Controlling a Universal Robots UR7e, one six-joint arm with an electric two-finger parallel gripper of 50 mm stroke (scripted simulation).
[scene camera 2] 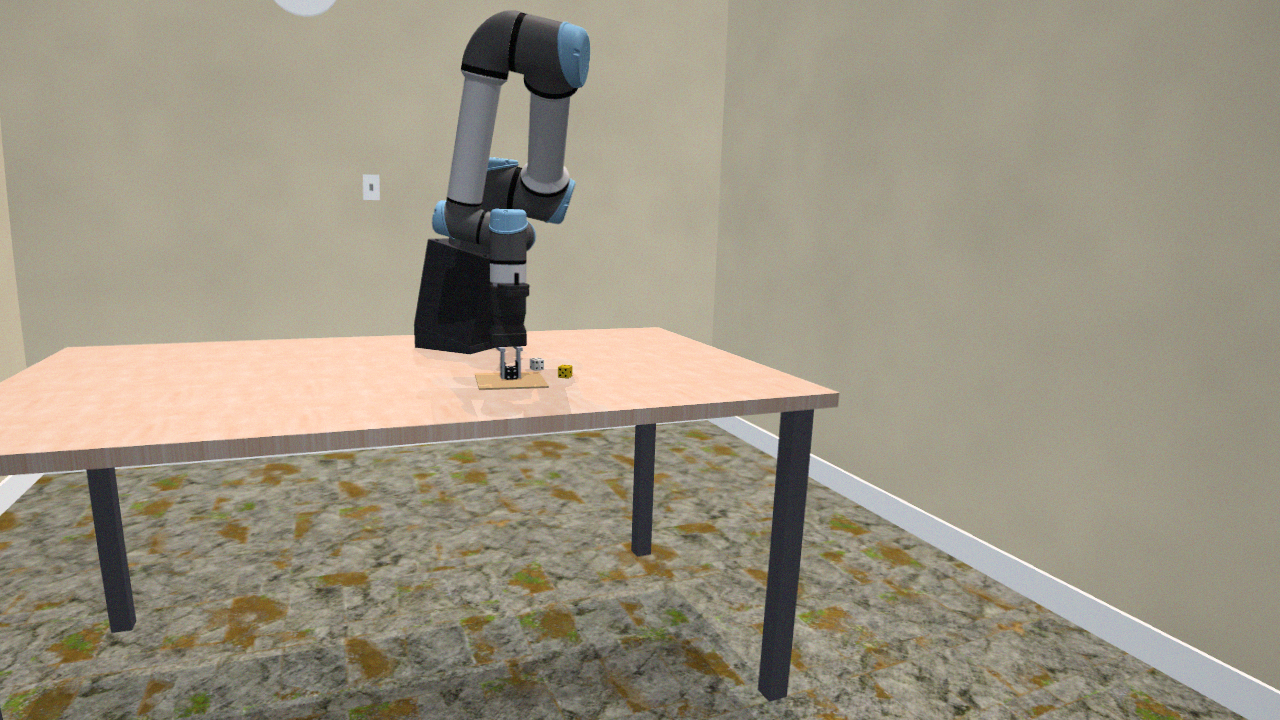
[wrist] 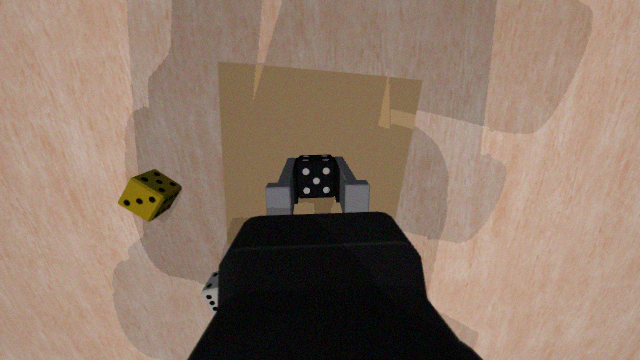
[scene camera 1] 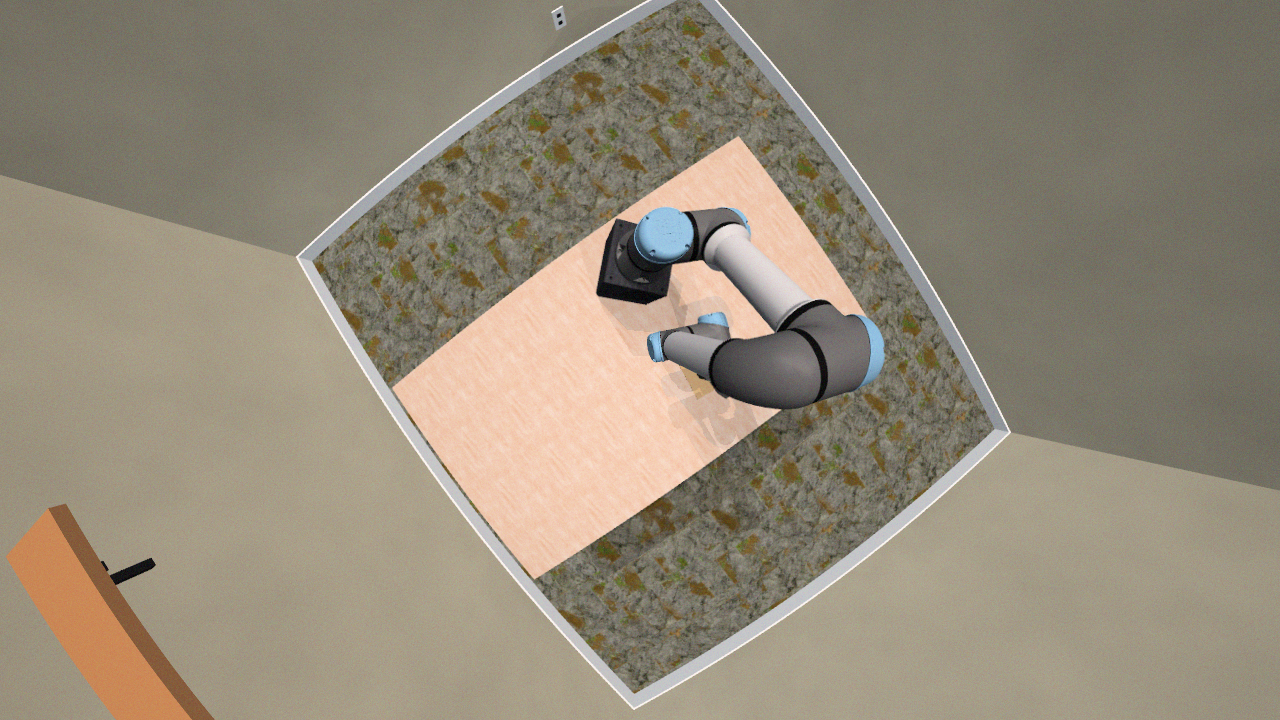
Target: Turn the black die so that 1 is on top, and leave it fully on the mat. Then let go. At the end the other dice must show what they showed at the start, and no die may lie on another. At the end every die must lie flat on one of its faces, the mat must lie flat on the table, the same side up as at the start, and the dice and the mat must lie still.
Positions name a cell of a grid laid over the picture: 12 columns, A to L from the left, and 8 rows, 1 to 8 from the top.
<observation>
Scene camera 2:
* my gripper: E5
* tan mat: E5
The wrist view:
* my gripper: F4
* tan mat: F3
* black die: F4
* yellow die: C5
</observation>
